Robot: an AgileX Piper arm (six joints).
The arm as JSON. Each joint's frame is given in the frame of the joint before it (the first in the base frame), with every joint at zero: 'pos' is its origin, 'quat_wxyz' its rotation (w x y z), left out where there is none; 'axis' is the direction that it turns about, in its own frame. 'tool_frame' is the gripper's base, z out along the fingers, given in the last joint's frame.
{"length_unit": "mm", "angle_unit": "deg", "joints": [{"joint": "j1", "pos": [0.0, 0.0, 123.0], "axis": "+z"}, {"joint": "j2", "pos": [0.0, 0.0, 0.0], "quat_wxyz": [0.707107, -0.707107, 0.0, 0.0], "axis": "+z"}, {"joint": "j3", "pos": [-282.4, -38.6, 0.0], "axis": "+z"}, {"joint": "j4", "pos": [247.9, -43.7, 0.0], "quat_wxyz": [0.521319, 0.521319, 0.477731, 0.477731], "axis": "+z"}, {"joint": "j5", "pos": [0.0, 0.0, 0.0], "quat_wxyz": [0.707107, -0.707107, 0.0, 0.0], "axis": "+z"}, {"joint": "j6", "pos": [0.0, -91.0, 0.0], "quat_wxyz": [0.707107, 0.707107, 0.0, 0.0], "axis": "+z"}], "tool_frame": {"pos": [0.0, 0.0, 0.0]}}
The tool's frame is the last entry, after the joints.
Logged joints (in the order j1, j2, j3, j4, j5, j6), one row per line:
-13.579 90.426 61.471 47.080 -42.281 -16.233
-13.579 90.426 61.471 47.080 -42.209 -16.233
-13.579 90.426 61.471 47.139 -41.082 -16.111
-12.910 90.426 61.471 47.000 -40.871 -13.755
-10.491 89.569 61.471 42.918 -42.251 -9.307
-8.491 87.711 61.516 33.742 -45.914 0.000
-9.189 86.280 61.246 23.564 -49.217 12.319
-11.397 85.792 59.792 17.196 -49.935 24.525
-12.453 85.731 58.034 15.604 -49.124 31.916
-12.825 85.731 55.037 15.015 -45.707 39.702
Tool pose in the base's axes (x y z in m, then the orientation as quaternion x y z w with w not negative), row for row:
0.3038 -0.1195 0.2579 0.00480 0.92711 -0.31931 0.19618
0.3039 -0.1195 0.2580 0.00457 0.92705 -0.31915 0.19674
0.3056 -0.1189 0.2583 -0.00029 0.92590 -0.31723 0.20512
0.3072 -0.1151 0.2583 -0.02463 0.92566 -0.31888 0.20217
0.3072 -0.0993 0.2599 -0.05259 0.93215 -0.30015 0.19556
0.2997 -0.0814 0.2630 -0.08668 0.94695 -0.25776 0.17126
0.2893 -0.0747 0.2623 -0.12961 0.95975 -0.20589 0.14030
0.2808 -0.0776 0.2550 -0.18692 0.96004 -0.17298 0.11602
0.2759 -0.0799 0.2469 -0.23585 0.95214 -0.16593 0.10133
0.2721 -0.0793 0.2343 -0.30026 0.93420 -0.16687 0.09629
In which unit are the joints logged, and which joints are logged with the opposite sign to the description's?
The joints are logged in degrees. Opposite sign: j3, j4, j5, j6.
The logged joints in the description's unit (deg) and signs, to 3 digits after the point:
-13.579 90.426 -61.471 -47.080 42.281 16.233
-13.579 90.426 -61.471 -47.080 42.209 16.233
-13.579 90.426 -61.471 -47.139 41.082 16.111
-12.910 90.426 -61.471 -47.000 40.871 13.755
-10.491 89.569 -61.471 -42.918 42.251 9.307
-8.491 87.711 -61.516 -33.742 45.914 0.000
-9.189 86.280 -61.246 -23.564 49.217 -12.319
-11.397 85.792 -59.792 -17.196 49.935 -24.525
-12.453 85.731 -58.034 -15.604 49.124 -31.916
-12.825 85.731 -55.037 -15.015 45.707 -39.702

